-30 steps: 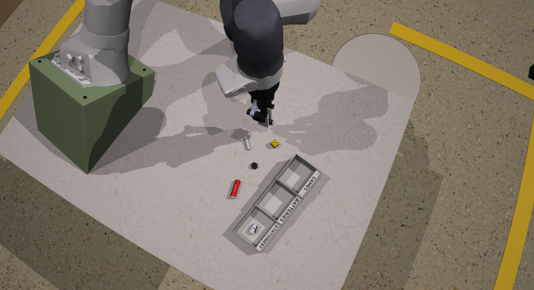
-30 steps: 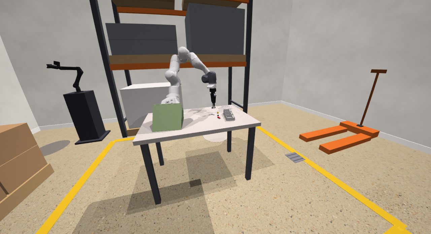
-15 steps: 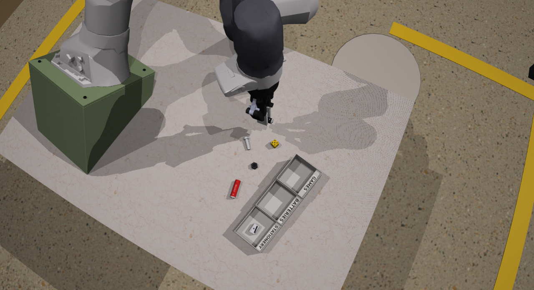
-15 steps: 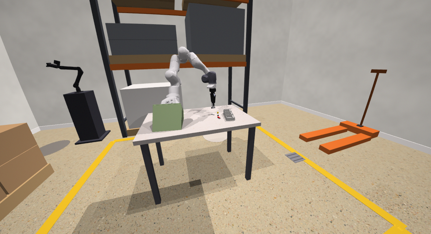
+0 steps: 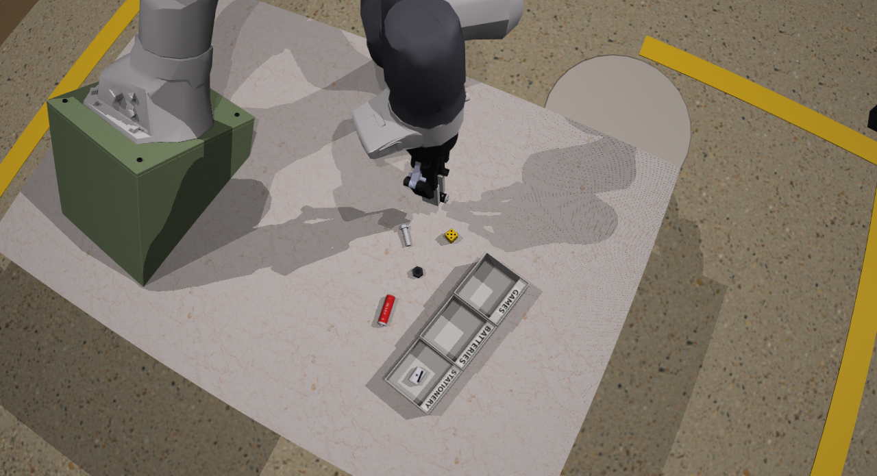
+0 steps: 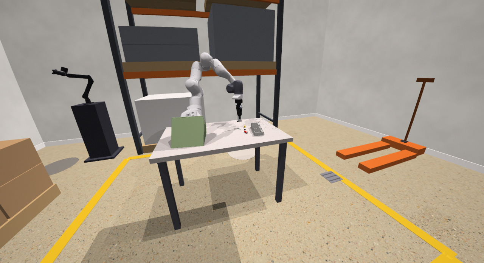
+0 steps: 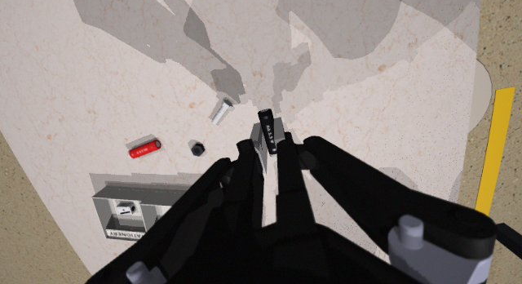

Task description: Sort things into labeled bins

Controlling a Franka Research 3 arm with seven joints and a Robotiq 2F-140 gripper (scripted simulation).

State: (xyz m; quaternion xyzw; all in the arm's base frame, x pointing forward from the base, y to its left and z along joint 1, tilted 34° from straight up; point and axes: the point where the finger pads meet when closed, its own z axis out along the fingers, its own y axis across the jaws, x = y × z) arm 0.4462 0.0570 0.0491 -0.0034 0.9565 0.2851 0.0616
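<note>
Right now the black battery is 3 cm below my hand. From my hand the other things lie so: black nut 11 cm to the right, 9 cm below, 2 cm ahead; then silver bolt 9 cm below, 6 cm to the right, 3 cm behind; then yellow die 9 cm below, 5 cm ahead, 3 cm to the right.
</note>
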